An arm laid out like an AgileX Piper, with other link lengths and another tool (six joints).
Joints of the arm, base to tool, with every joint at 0 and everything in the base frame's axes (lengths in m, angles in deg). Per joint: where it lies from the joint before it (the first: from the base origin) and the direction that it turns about. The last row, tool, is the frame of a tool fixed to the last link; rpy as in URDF.
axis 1: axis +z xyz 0 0 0.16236
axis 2: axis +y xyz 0 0 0
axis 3: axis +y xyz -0.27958 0 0.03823
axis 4: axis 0.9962 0 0.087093 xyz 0.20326 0 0.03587
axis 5: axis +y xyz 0 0 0
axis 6: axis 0.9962 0 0.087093 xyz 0.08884 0 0.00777
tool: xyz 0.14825 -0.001 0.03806 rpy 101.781 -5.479 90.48
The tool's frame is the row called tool.
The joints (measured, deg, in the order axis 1, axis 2, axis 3, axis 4, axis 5, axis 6), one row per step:
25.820, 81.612, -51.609, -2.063, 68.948, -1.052
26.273, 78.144, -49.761, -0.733, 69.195, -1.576
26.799, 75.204, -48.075, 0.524, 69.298, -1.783
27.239, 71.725, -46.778, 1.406, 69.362, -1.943
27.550, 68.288, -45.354, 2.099, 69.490, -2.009
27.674, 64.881, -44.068, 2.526, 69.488, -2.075
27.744, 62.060, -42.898, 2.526, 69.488, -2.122
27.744, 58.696, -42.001, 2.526, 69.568, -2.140
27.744, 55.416, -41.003, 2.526, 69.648, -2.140
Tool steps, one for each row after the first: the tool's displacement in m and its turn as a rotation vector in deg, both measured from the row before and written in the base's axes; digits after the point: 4 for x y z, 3 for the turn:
-0.0114, 0.0020, 0.0050, 1.712, -0.678, 0.425
-0.0102, 0.0022, 0.0032, 1.557, -0.508, 0.246
-0.0074, 0.0016, 0.0059, 1.698, -1.514, 0.284
-0.0078, 0.0000, 0.0046, 1.450, -1.374, 0.156
-0.0060, -0.0009, 0.0045, 1.343, -1.696, 0.066
-0.0048, -0.0023, 0.0028, 0.765, -1.465, 0.117
-0.0039, -0.0020, 0.0050, 1.110, -2.114, 0.021
-0.0043, -0.0023, 0.0038, 1.026, -1.949, 0.003

